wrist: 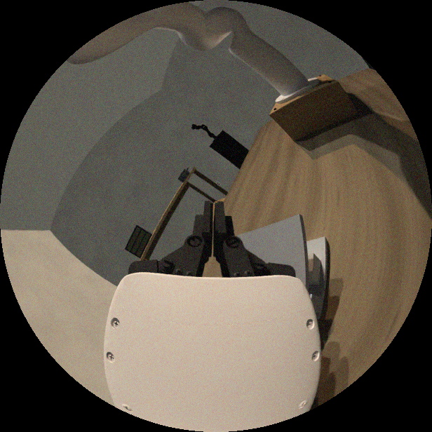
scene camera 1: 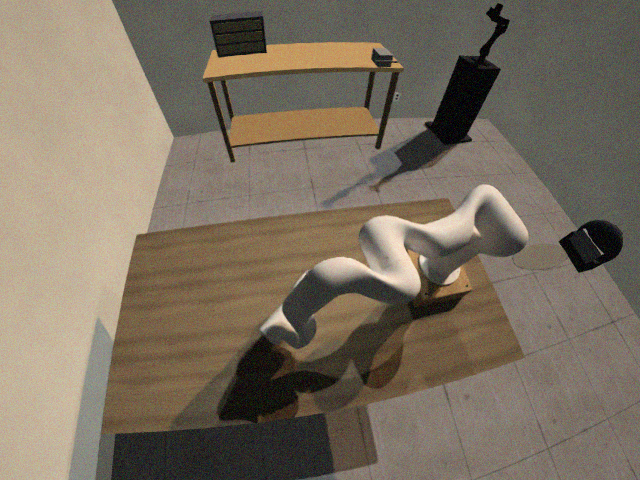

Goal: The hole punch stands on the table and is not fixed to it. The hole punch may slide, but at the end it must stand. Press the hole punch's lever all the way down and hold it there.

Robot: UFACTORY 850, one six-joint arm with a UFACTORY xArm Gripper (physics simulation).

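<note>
The hole punch shows in part in the wrist view, right of the fingers: its broad grey lever (wrist: 280, 245) is nearest the fingers, and its pale base edge (wrist: 318, 244) is beyond it, towards the table (scene camera 1: 170, 310) (wrist: 380, 220). A dark gap shows between lever and base. The hand hides the rest. My gripper (wrist: 212, 213) is shut with nothing between the fingers, close beside the lever; whether they touch cannot be told. In the scene view the arm covers the fingers and the punch.
My arm (scene camera 1: 387, 258) reaches over the table from its wooden base block (scene camera 1: 439, 299) (wrist: 315, 112). A pale wall (scene camera 1: 67, 206) stands at the table's left side. A workbench (scene camera 1: 310, 57) and a black pedestal (scene camera 1: 462, 98) stand farther back.
</note>
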